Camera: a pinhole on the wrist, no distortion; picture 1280 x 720 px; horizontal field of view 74.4 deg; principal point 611.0 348.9 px. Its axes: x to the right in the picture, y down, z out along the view. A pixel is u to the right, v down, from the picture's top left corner.
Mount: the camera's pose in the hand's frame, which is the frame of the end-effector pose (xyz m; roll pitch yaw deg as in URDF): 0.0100 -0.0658 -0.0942 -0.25 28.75 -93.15
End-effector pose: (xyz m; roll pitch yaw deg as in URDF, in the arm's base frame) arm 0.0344 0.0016 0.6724 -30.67 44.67 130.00
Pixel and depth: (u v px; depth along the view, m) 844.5 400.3 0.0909
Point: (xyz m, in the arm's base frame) 0.1060 0.1138 0.6953
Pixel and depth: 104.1 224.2 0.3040
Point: -0.1324 0.0599 0.8727
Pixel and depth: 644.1 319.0 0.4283
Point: -0.0492 0.2665 0.9540
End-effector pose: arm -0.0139 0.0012 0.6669 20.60 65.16 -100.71
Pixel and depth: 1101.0 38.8 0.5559
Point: -0.6372 0.2043 0.8728
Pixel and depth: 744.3 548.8 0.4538
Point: -0.4605 -0.0766 0.6262
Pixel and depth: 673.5 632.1 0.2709
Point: -0.2762 -0.0336 0.6018
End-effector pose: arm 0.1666 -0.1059 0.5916 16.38 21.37 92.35
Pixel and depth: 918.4 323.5 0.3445
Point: 0.5346 -0.0873 0.6390
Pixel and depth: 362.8 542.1 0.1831
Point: 0.2941 -0.0326 0.6269
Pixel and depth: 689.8 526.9 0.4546
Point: 0.5532 0.0630 0.7250
